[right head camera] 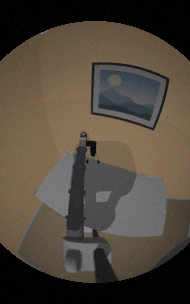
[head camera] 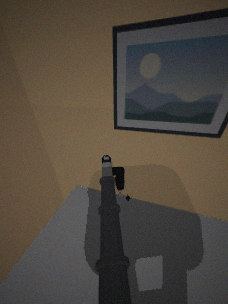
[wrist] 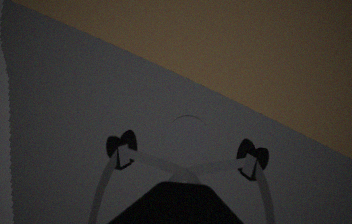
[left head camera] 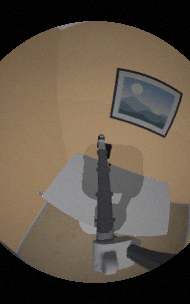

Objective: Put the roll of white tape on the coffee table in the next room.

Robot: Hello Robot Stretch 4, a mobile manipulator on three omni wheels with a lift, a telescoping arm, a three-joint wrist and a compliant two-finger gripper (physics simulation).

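Places are measured from the robot's base along level axes (x ahead, y left, z up), in centimetres.
Pixels of known places: gripper, between the fingertips: (right head camera: pixel 92 162) (head camera: pixel 119 200) (wrist: pixel 186 148).
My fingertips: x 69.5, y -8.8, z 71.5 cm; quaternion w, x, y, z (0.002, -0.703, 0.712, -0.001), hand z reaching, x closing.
Behind a point stands the place of what it marks.
A faint curved line (wrist: pixel 188 116) @(x 73.0, y -8.7, z 71.6 cm) shows on the grey-white table top (wrist: pixel 60 100) @(x 73.9, y 8.1, z 69.2 cm) (head camera: pixel 55 240) @(x 47.5, y 34.0, z 69.2 cm) (left head camera: pixel 155 205) @(x 10.5, y -70.8, z 69.2 cm) (right head camera: pixel 150 210) @(x 2.7, y -70.8, z 69.2 cm) in the wrist view, ahead of the fingers and between their lines. It may be the edge of the white tape roll, whose body blends into the surface. I cannot make out the roll in the head views. My gripper (wrist: pixel 186 148) @(x 69.5, y -8.7, z 71.5 cm) (head camera: pixel 124 195) (right head camera: pixel 93 161) @(x 69.5, y -8.7, z 71.5 cm) is open, its fingertips well apart with nothing held between them. It hangs over the table's wall side. The coffee table does not show.
A tan wall (head camera: pixel 60 100) @(x 94.3, y 27.1, z 143.2 cm) (wrist: pixel 280 60) @(x 77.6, y -14.2, z 82.5 cm) stands behind and left of the table. A framed mountain picture (head camera: pixel 172 80) @(x 68.1, y -31.4, z 152.9 cm) (left head camera: pixel 145 102) @(x 68.7, y -30.1, z 149.6 cm) (right head camera: pixel 129 95) @(x 67.6, y -32.8, z 148.7 cm) hangs above it. My extended arm (head camera: pixel 111 230) @(x 28.4, y -0.3, z 113.2 cm) (left head camera: pixel 103 190) @(x 22.7, y 0.4, z 113.1 cm) (right head camera: pixel 77 195) @(x 18.8, y -1.1, z 113.5 cm) reaches over the table. A shadow darkens part of the top.
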